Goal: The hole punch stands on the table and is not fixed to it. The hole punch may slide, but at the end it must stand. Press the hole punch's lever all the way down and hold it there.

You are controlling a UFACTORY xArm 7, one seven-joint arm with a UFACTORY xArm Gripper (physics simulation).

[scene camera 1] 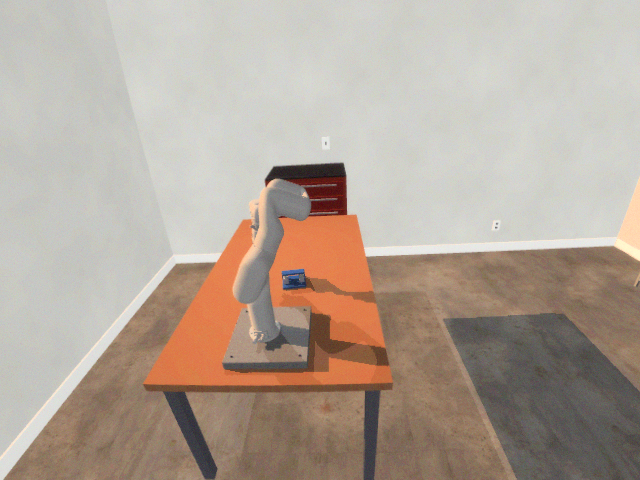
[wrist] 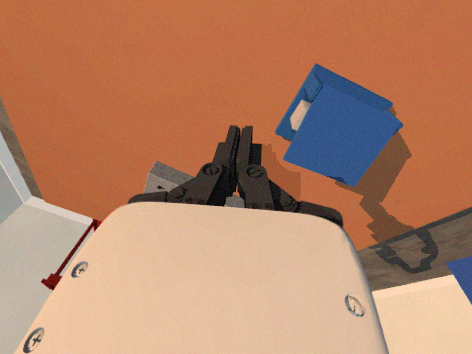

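Where they show: gripper, fingertip midpoint: [wrist: 241,142]; arm's base, link origin: [scene camera 1: 265,331].
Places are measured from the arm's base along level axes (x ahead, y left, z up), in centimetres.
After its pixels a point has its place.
The blue hole punch [scene camera 1: 294,279] @[x 41.7, y -3.4, z -2.4 cm] stands on the orange table beyond the robot's base plate in the scene view. In the wrist view the hole punch [wrist: 302,100] @[x 40.0, y 1.8, z -2.1 cm] is at the upper right, and its broad blue lever [wrist: 345,132] @[x 41.5, y -3.0, z 2.9 cm] covers much of it, with a pale part showing at one side. The lever looks raised over the body; its exact angle is hard to tell. My gripper [wrist: 241,142] @[x 37.9, y 8.9, z 11.9 cm] is shut and empty. It is above the table, to the left of the hole punch in the wrist view and apart from it. In the scene view the fingers are hidden behind the arm.
The grey base plate [scene camera 1: 268,356] @[x -13.0, y -5.0, z -0.1 cm] carries the arm near the front of the orange table [scene camera 1: 320,242] @[x 87.2, y -11.2, z -3.6 cm]. A red drawer cabinet [scene camera 1: 323,193] stands behind the table's far edge. Shadows of the arm fall to the right. A corner of the base plate [wrist: 165,179] @[x 14.1, y 11.7, z -0.1 cm] shows left of the fingers.
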